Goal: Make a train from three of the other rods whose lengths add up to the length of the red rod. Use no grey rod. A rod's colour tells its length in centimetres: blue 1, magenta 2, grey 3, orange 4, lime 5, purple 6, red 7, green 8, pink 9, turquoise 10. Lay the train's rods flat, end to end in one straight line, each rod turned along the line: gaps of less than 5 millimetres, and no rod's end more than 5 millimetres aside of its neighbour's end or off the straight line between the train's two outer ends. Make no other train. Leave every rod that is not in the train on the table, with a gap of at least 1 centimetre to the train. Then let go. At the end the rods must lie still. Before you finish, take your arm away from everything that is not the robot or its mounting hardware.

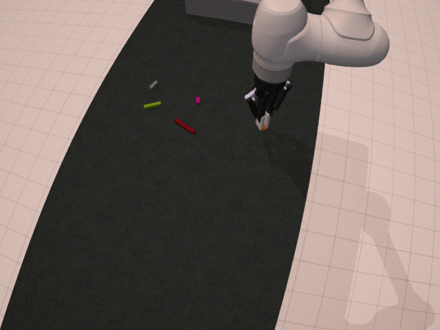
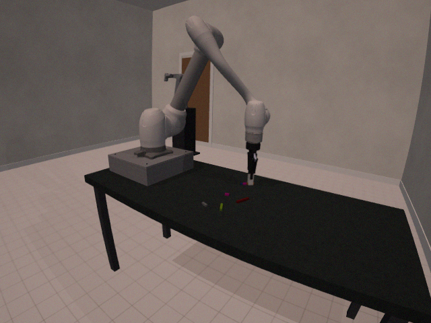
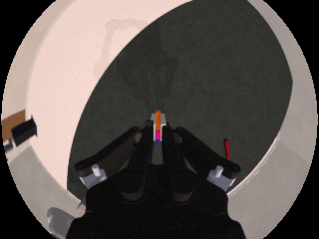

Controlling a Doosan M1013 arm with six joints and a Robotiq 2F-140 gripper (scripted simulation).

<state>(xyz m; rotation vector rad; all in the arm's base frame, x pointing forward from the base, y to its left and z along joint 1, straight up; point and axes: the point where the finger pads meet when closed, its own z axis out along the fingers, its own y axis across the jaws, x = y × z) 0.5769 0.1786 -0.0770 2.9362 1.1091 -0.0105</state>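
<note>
Right now the orange rod is 3 cm below my hand. Also, from my hand: red rod: 7 cm ahead, 20 cm to the right, 3 cm below; blue rod: 4 cm behind, 3 cm to the right, 3 cm below; lime rod: 2 cm ahead, 32 cm to the right, 3 cm below.
</note>
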